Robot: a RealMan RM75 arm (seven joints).
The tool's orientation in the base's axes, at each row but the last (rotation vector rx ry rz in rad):
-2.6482 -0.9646 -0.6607
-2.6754 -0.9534 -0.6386
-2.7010 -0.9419 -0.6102
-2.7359 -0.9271 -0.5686
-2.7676 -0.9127 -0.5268
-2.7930 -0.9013 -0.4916
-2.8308 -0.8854 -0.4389
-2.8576 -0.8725 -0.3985
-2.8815 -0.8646 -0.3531
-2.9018 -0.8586 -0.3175
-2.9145 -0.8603 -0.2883
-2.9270 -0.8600 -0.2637
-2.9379 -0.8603 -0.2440
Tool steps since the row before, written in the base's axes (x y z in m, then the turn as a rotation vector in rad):
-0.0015 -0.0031 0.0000 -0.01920 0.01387 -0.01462
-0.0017 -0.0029 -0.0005 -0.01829 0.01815 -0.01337
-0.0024 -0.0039 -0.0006 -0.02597 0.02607 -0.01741
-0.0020 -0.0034 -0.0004 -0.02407 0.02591 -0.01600
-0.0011 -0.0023 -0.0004 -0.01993 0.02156 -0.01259
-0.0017 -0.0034 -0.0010 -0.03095 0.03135 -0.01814
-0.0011 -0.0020 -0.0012 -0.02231 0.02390 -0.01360
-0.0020 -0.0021 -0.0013 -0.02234 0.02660 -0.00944
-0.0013 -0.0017 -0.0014 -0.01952 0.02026 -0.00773
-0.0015 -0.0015 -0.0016 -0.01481 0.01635 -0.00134
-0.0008 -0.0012 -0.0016 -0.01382 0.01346 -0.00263
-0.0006 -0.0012 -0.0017 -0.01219 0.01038 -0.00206
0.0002 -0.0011 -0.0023 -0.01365 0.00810 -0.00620
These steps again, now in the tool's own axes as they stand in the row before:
-0.0027 0.0013 -0.0017 -0.01268 -0.02194 0.01152
-0.0030 0.0011 -0.0011 -0.00913 -0.02470 0.01222
-0.0041 0.0015 -0.0015 -0.01209 -0.03540 0.01605
-0.0035 0.0015 -0.0013 -0.01021 -0.03419 0.01528
-0.0022 0.0012 -0.0006 -0.00814 -0.02843 0.01208
-0.0035 0.0018 -0.0004 -0.01328 -0.04252 0.01690
-0.0023 0.0011 0.0004 -0.00904 -0.03169 0.01296
-0.0031 0.0007 0.0004 -0.00644 -0.03411 0.00951
-0.0023 0.0007 0.0008 -0.00707 -0.02735 0.00729
-0.0024 0.0005 0.0011 -0.00383 -0.02173 0.00128
-0.0016 0.0006 0.0013 -0.00481 -0.01873 0.00229
-0.0014 0.0007 0.0014 -0.00498 -0.01527 0.00158
-0.0008 0.0011 0.0022 -0.00811 -0.01405 0.00521

